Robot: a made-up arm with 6 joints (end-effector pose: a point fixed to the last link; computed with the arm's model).
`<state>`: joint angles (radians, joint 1 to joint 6).
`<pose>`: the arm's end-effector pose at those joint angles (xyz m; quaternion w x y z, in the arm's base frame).
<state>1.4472 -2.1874 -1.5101 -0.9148 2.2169 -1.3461</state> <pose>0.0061 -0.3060 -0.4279 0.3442 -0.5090 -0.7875 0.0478</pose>
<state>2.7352 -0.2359 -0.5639 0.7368 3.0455 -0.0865</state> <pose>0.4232 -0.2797 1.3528 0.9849 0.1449 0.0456 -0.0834</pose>
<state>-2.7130 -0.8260 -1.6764 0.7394 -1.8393 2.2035</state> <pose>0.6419 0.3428 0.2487 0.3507 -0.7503 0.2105 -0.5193</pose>
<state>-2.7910 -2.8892 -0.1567 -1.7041 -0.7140 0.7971</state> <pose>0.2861 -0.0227 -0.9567 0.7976 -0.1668 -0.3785 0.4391</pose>
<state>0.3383 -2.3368 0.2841 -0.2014 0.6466 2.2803</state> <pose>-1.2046 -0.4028 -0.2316 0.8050 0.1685 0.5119 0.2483</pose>
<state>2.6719 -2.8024 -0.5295 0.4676 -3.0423 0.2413</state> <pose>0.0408 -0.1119 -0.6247 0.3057 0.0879 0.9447 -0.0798</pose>
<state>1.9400 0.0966 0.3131 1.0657 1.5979 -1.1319</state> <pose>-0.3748 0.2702 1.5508 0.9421 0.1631 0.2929 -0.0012</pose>
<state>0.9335 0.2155 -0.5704 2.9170 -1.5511 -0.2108</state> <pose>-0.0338 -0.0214 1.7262 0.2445 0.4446 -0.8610 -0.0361</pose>
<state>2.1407 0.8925 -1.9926 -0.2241 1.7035 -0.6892</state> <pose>-0.0165 -0.0505 1.2556 0.4708 0.4417 0.6280 -0.4347</pose>
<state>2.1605 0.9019 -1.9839 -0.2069 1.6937 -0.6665</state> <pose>-0.0248 -0.0432 1.2616 0.4821 0.4286 0.6361 -0.4235</pose>
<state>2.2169 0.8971 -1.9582 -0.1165 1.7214 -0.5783</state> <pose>-0.0460 -0.0448 1.2718 0.5325 0.3771 0.6582 -0.3755</pose>
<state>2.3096 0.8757 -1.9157 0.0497 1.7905 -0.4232</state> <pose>-0.0744 -0.0632 1.2811 0.6170 0.2819 0.6755 -0.2891</pose>
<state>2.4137 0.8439 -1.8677 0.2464 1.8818 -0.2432</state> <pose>-0.0929 -0.0966 1.2824 0.7043 0.1711 0.6623 -0.1900</pose>
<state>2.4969 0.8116 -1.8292 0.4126 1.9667 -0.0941</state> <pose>-0.0935 -0.1295 1.2764 0.7667 0.0873 0.6260 -0.1124</pose>
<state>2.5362 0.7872 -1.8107 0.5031 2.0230 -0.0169</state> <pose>-0.0845 -0.1493 1.2689 0.7964 0.0518 0.5977 -0.0757</pose>
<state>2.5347 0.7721 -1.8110 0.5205 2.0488 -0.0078</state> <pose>-0.0757 -0.1570 1.2632 0.8014 0.0544 0.5911 -0.0734</pose>
